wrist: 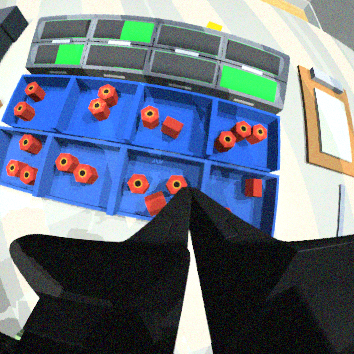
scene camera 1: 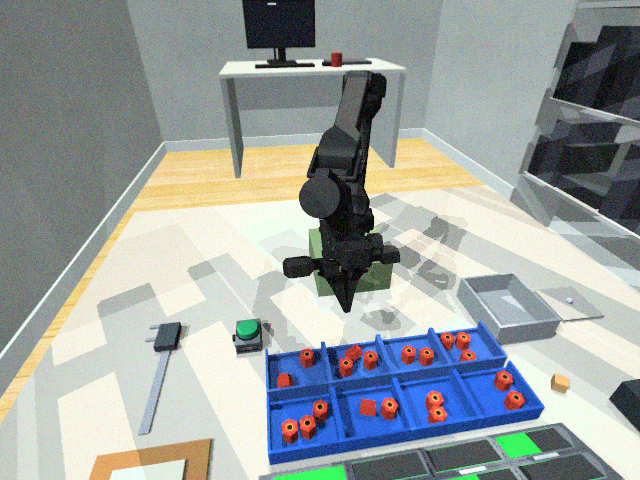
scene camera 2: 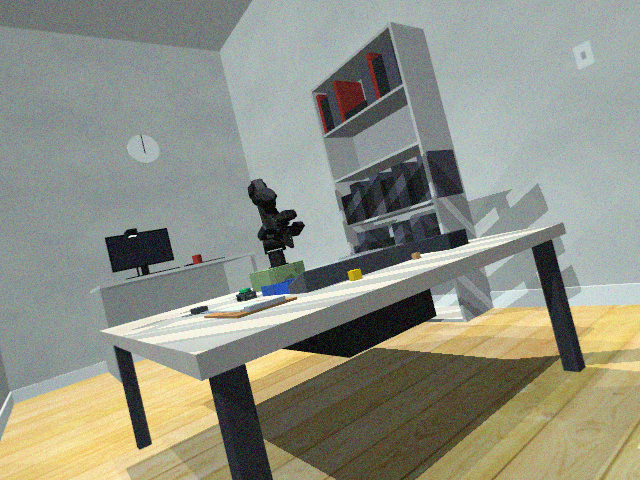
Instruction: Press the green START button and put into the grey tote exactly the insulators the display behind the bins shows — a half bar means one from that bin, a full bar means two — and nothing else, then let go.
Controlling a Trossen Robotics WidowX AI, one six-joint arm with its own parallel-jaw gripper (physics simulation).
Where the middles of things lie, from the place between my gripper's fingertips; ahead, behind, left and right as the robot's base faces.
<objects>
I see my gripper 23 cm short of the display (scene camera 1: pixel 580 446), 3 cm to the right of it and 11 cm above it. From my hand the other things lie so: wooden board (scene camera 1: pixel 197 452): 15 cm ahead, 35 cm to the right, 13 cm below; then grey tote (scene camera 1: pixel 512 312): 37 cm to the left, 11 cm below; then caliper (scene camera 1: pixel 168 334): 11 cm behind, 34 cm to the right, 13 cm below.
</objects>
